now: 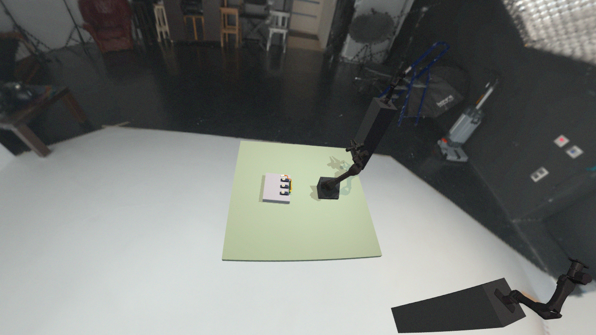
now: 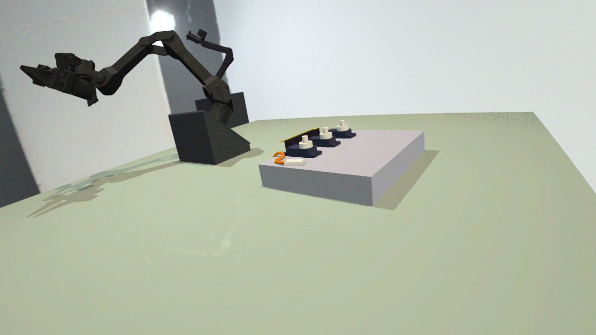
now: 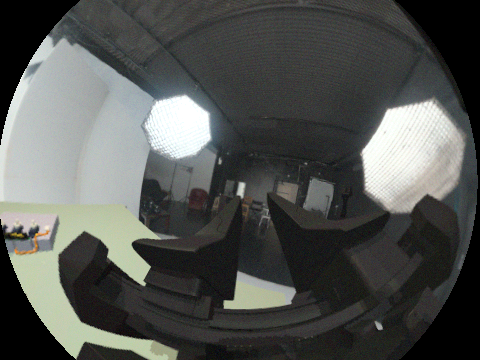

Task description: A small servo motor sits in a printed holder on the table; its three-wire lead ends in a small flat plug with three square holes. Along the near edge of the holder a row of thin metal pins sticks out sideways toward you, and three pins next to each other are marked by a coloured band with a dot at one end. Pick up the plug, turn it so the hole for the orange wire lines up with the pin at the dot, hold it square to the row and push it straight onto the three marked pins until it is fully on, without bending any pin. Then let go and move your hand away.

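My gripper tip is now 77 cm short of the grey printed holder, 34 cm above it and 33 cm to the right of it.
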